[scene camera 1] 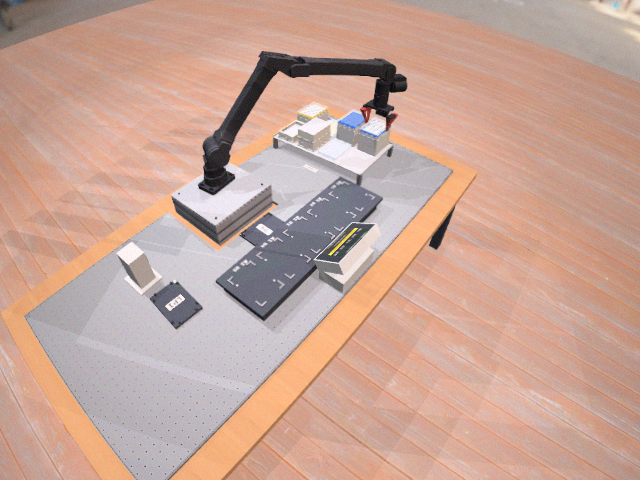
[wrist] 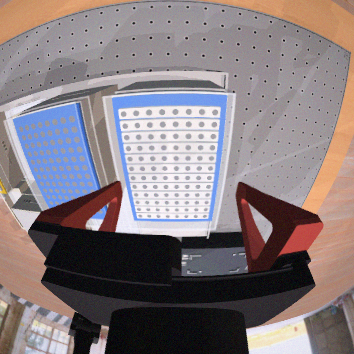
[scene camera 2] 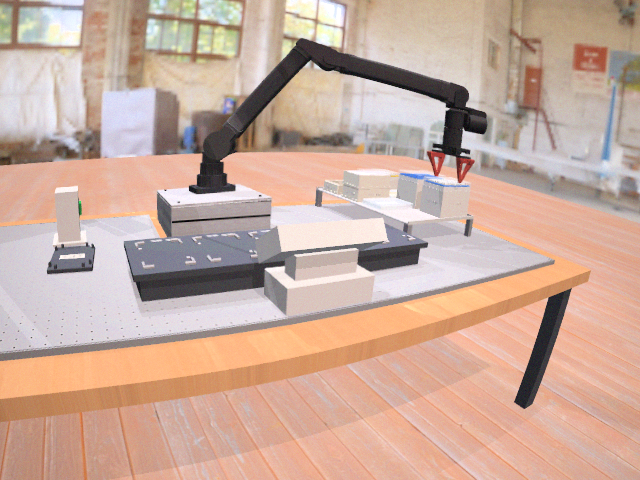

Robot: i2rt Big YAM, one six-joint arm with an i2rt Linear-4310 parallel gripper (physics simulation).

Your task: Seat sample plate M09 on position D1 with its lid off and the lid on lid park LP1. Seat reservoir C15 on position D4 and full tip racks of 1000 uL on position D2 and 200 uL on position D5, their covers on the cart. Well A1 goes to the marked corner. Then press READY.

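Observation:
My gripper (scene camera 1: 377,125) (scene camera 2: 448,178) (wrist: 178,187) is open and empty, pointing down just above a blue-topped rack with white rows (scene camera 1: 373,143) (scene camera 2: 445,200) (wrist: 170,165). In the wrist view this rack lies between and beyond the fingers; a clear outline rings its top, like a cover. A blue rack with grey holes (scene camera 1: 352,120) (wrist: 57,155) stands beside it. A yellow-edged rack (scene camera 1: 312,111), stacked beige blocks (scene camera 1: 314,135) (scene camera 2: 368,184) and a shallow tray (scene camera 1: 290,131) share the white cart (scene camera 1: 355,161) (scene camera 2: 413,214). Which is M09 or C15 is unreadable. Deck (scene camera 1: 248,289) (scene camera 2: 170,255) positions hold nothing.
The lid park LP1 (scene camera 1: 187,311) (scene camera 2: 72,257) lies beside a white post (scene camera 1: 136,266) (scene camera 2: 67,214) with a green button (scene camera 2: 80,207). A display box (scene camera 1: 347,245) (scene camera 2: 330,237) stands at the deck's front edge. A flat white piece (scene camera 1: 334,148) (scene camera 2: 387,203) lies on the cart.

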